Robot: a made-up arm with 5 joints. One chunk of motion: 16 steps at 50 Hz.
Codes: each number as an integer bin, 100 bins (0 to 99) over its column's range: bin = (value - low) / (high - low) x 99, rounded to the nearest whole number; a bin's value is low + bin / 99 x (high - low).
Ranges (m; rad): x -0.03..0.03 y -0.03..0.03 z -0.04..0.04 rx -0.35..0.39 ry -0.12..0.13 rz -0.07..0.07
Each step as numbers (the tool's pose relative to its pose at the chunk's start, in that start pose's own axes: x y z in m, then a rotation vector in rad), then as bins.
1 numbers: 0.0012 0.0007 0.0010 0.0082 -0.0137 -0.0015
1 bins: 51 51 51 48 42 48
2 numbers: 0.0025 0.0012 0.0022 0.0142 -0.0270 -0.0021
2 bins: 54 51 52 49 37 48
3 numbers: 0.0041 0.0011 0.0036 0.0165 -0.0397 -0.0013
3 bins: 56 51 54 49 32 49
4 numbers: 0.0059 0.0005 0.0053 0.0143 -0.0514 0.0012
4 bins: 59 50 56 49 27 50
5 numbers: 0.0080 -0.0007 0.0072 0.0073 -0.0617 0.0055
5 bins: 63 48 58 48 23 53
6 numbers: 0.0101 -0.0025 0.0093 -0.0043 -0.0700 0.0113
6 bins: 66 45 61 46 20 57
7 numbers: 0.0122 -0.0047 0.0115 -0.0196 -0.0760 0.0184
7 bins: 70 42 64 44 17 63
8 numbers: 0.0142 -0.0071 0.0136 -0.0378 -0.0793 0.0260
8 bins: 73 38 66 42 16 68
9 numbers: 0.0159 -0.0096 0.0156 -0.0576 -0.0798 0.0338
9 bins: 76 34 69 39 16 73
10 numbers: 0.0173 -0.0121 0.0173 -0.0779 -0.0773 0.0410
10 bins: 78 30 71 36 17 78
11 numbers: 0.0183 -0.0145 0.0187 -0.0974 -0.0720 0.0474
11 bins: 80 26 73 34 19 83
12 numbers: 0.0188 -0.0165 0.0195 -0.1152 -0.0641 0.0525
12 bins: 81 22 74 31 22 87
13 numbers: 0.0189 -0.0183 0.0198 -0.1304 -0.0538 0.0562
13 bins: 81 19 74 29 26 89
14 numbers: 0.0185 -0.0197 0.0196 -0.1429 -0.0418 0.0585
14 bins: 80 17 74 28 31 91
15 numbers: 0.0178 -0.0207 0.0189 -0.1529 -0.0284 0.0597
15 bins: 79 15 73 26 36 92
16 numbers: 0.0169 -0.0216 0.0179 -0.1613 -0.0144 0.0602
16 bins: 77 14 72 25 42 92
